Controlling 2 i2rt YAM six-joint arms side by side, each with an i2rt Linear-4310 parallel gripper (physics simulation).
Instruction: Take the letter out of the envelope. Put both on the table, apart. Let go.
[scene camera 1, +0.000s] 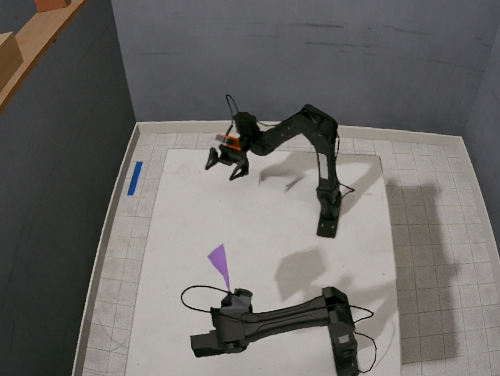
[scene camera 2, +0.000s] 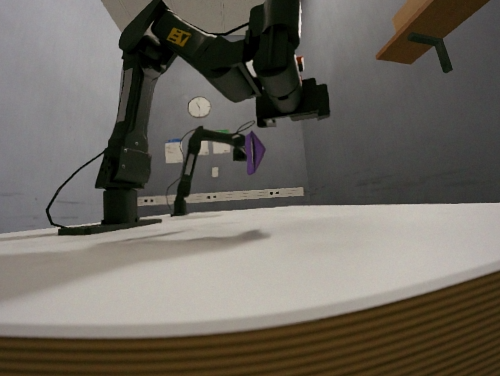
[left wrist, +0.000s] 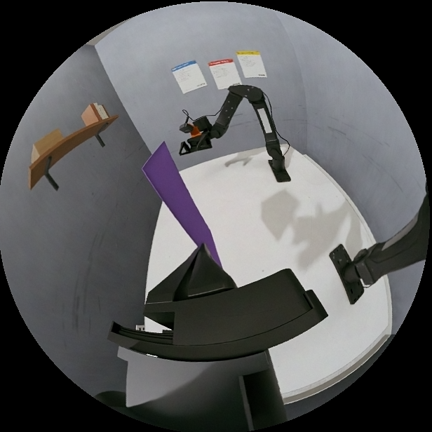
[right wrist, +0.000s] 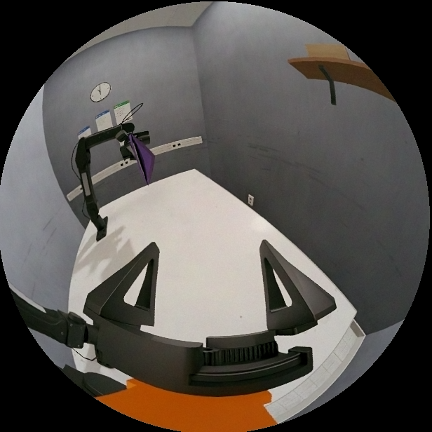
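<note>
A purple envelope (scene camera 1: 218, 257) (scene camera 2: 259, 150) (left wrist: 180, 205) (right wrist: 150, 157) is held up in the air, seen nearly edge-on in scene camera 1. Its pointed flap and dark opening face the right wrist camera. The letter cannot be made out clearly in the narrow opening. My left gripper (left wrist: 203, 248) is shut on one end of the envelope; in scene camera 1 its fingers are hidden by its own wrist. My right gripper (scene camera 1: 219, 173) (right wrist: 207, 246) is open and empty, high over the table and well apart from the envelope. Its fingers are hidden in scene camera 2.
The white table (scene camera 1: 180, 210) (scene camera 2: 350, 250) lies below both arms, with their shadows on it. A wooden shelf (scene camera 1: 47, 35) (scene camera 2: 425, 32) (left wrist: 75, 145) (right wrist: 345, 70) with boxes hangs on the wall. A blue strip (scene camera 1: 135, 178) lies on the floor beside the table.
</note>
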